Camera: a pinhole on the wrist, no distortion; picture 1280 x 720 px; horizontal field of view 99.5 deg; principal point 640.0 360.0 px. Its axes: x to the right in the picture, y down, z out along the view. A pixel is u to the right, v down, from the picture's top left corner.
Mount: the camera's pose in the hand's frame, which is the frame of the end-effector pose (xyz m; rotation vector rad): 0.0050 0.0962 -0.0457 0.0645 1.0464 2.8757
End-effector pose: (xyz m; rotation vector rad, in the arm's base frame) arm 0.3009 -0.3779 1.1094 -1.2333 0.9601 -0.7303
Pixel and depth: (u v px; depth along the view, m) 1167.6 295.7 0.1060
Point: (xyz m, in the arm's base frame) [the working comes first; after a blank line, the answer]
In the camera's frame: 0.1032 -0.0126 0.1060

0.2800 -0.2493 0.9500
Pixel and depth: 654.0 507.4 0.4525
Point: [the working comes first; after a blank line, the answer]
In the camera's frame: 0.0117 0.1231 0.4525

0.6378 -0.1673 0.8400
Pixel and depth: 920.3 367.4 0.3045
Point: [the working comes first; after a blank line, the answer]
In the camera's frame: 0.1575 0.0042 0.3045

0.4038 -0.1174 0.8506
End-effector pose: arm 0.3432 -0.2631 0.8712 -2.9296 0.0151 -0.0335
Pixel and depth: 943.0 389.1 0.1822
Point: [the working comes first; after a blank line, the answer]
In the camera's frame: 0.1019 0.0098 0.1822

0.2591 -0.4504 0.7252
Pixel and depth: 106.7 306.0 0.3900
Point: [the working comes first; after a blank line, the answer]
In the camera's frame: -0.3839 -0.0389 0.3900

0.7616 -0.5545 0.5902
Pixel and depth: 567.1 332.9 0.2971
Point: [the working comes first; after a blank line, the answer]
In the camera's frame: -0.0400 -0.0149 0.2971

0.4106 -0.5152 0.6429
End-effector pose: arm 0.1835 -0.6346 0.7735 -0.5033 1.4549 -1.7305
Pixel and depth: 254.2 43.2 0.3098
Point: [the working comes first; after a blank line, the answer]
In the camera's frame: -0.2206 -0.1811 0.3098

0.2150 -0.8864 0.3527
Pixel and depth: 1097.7 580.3 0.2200
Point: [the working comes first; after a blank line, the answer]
In the camera's frame: 0.1859 0.0895 0.2200

0.4791 -0.6193 0.6774
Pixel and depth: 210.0 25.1 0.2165
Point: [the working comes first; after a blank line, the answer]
In the camera's frame: -0.1718 -0.1338 0.2165

0.1907 -0.8146 0.4398
